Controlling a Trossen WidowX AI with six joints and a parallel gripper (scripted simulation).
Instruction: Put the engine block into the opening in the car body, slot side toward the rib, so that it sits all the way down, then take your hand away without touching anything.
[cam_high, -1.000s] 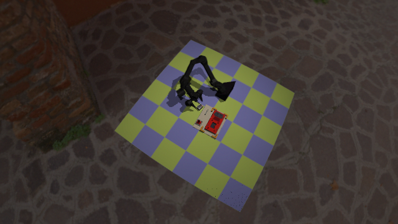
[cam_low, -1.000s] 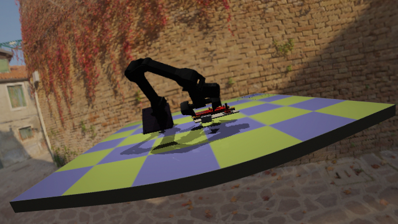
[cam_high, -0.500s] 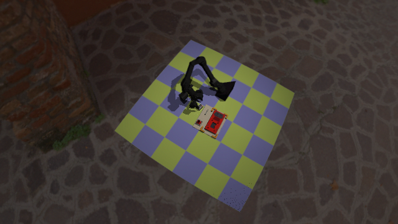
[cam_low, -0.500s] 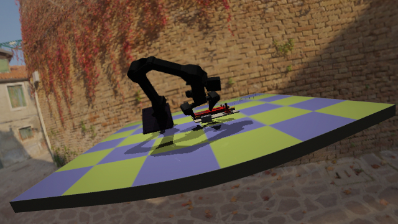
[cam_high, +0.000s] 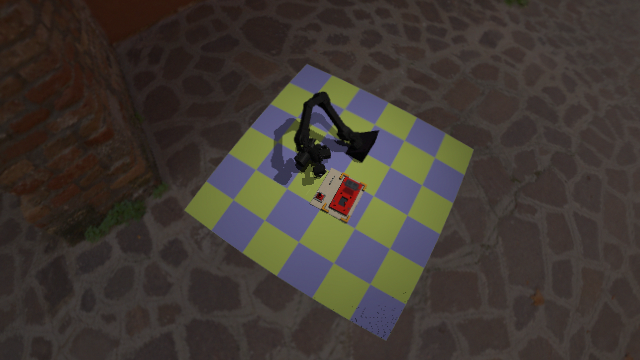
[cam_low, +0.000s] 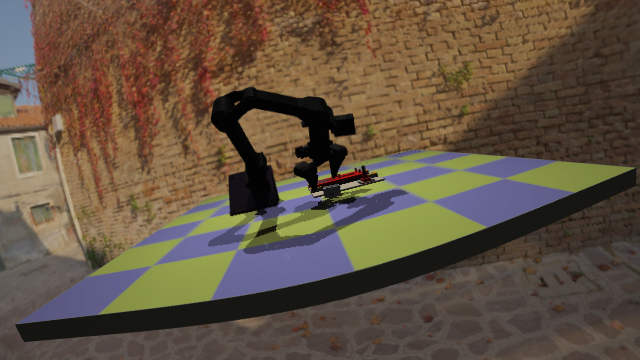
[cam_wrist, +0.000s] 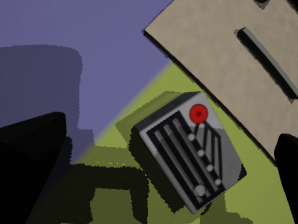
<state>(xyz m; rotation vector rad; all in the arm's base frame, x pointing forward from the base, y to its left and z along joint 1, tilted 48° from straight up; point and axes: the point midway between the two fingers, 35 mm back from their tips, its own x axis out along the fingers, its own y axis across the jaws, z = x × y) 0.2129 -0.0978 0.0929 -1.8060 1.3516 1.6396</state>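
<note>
Now: gripper tip 3 cm above the grey ribbed engine block and 2 cm short of it. Round my gripper tip: beige base plate 16 cm to the left, 9 cm ahead, 3 cm below.
</note>
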